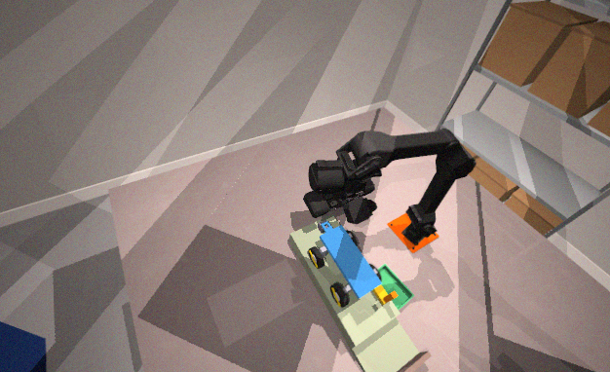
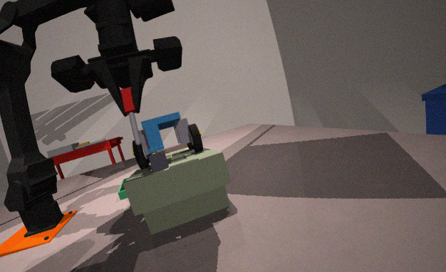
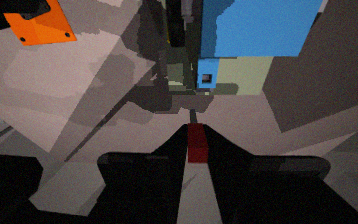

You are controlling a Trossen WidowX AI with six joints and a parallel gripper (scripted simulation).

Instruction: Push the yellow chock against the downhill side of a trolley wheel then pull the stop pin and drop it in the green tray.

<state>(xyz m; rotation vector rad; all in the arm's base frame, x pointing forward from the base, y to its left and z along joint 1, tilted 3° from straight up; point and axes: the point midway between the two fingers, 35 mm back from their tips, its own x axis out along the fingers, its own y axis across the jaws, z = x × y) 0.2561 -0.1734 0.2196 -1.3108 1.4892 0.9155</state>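
The green tray is 250 mm to the left of my gripper tip, 190 mm below it and 50 mm behind it. From my gripper tip the other things lie so: blue trolley 140 mm to the left, 70 mm below, 60 mm ahead; then pale green ramp 140 mm to the left, 130 mm below, 60 mm ahead; then red-headed stop pin right at my gripper tip.
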